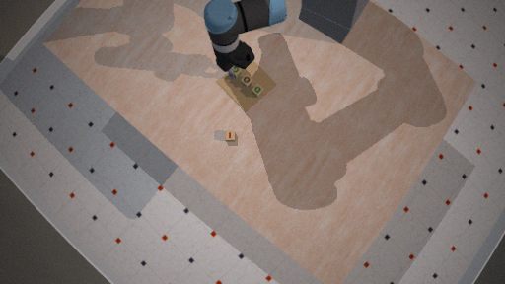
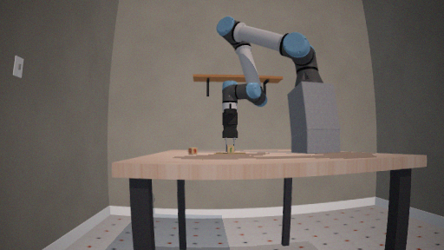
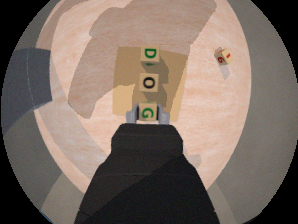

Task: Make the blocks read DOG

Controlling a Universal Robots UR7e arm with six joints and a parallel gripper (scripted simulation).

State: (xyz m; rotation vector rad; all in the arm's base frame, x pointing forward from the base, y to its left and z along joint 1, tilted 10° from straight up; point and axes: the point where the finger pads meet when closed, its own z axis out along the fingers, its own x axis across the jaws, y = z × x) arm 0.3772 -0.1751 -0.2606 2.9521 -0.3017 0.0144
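My hand is 1 cm short of the mat, 5 cm to the right of it and 2 cm above it.
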